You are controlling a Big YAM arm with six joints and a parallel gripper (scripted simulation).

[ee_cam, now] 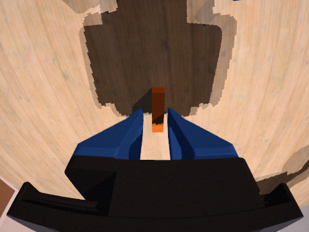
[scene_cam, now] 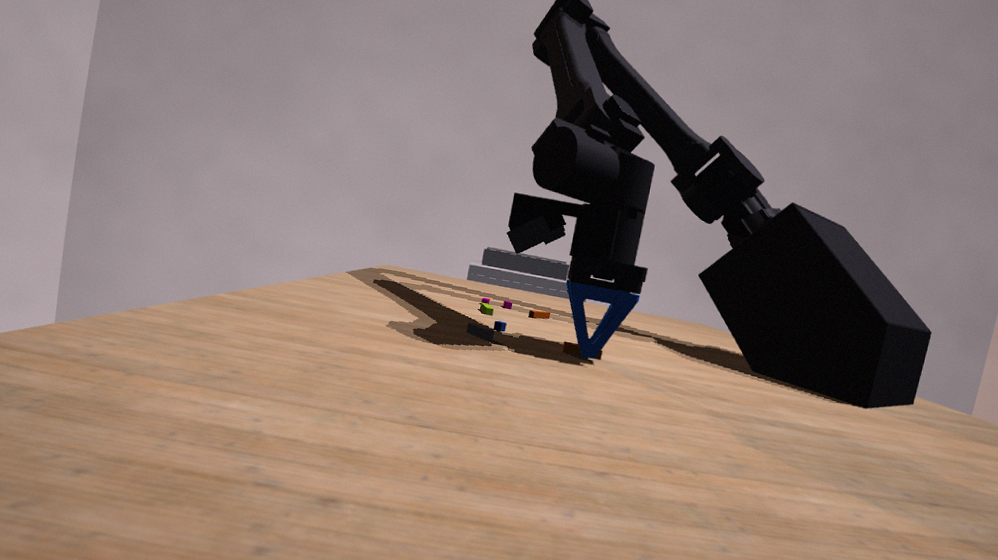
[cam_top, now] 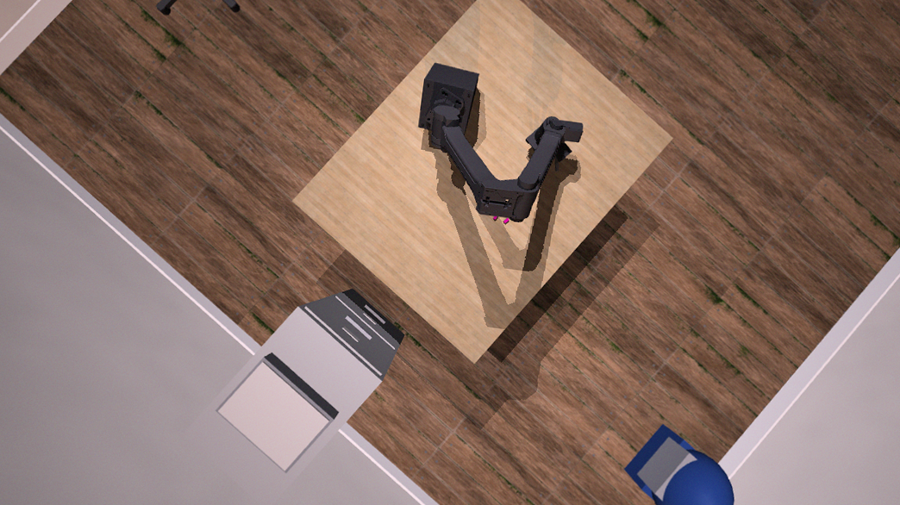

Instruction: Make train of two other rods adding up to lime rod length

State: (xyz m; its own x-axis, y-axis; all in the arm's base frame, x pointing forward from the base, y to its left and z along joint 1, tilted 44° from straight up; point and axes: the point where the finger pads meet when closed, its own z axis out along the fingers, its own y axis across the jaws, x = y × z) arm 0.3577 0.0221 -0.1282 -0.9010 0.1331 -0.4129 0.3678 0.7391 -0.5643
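Right now my hand is 7 cm short of the blue rod, 8 cm to the left of it and 1 cm above it. Also, from my hand: grey rod (11 cm ahead, 4 cm to the right, 1 cm below); then lime rod (5 cm ahead, 22 cm to the right, 1 cm below).
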